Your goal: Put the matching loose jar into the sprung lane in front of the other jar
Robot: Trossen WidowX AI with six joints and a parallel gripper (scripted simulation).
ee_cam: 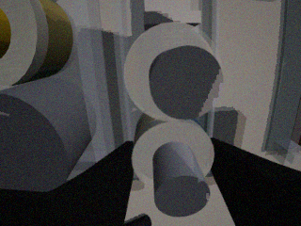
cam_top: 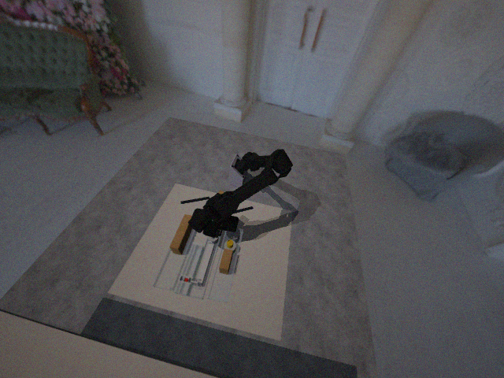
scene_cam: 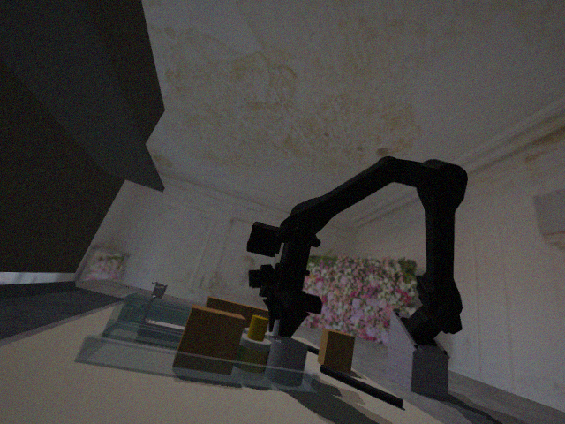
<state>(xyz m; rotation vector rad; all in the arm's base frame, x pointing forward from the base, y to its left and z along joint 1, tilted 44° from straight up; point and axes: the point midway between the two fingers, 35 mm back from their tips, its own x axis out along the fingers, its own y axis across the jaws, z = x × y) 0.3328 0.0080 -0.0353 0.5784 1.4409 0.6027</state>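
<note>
Now: the large grey cylinder 80 mm to the left of my gripper tip and 10 mm ahead of it. Round my gripper tip: clear lane: 150 mm ahead, 20 mm to the right, 10 mm below; red mark: 230 mm ahead, 40 mm above, 30 mm to the right.
</note>
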